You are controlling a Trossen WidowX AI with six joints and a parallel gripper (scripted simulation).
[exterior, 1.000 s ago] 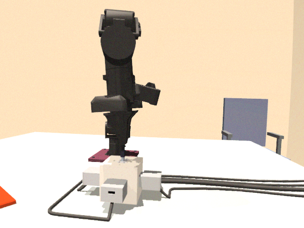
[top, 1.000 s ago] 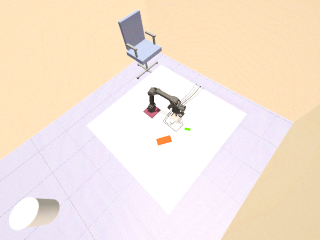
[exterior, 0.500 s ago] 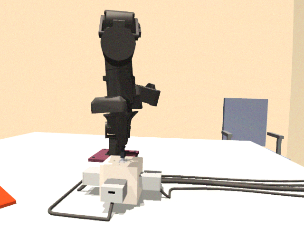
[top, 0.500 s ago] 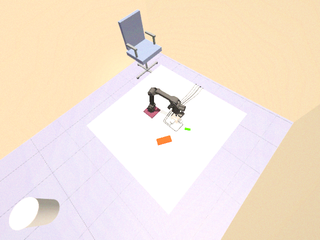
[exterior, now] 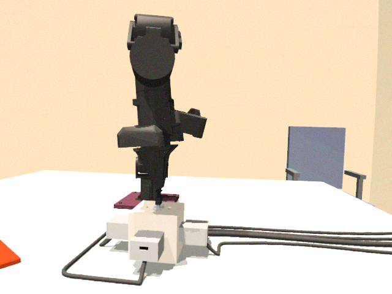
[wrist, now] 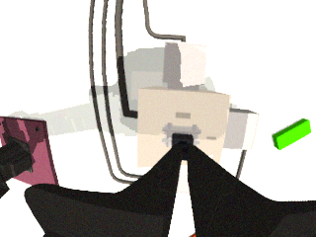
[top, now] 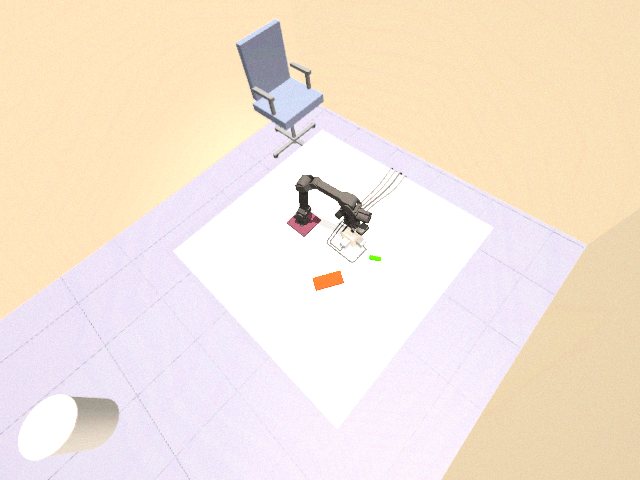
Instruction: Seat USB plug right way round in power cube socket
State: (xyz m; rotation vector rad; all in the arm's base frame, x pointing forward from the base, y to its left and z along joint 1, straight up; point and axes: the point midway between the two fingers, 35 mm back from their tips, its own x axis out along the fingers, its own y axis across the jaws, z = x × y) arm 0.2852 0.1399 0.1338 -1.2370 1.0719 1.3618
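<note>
My gripper tip is 2 cm above the USB plug. From my gripper tip the other things lie so: orange flat block 27 cm to the right, 11 cm ahead, 10 cm below; then USB socket 4 cm below; then green piece 18 cm ahead, 10 cm below, 1 cm to the left.
</note>
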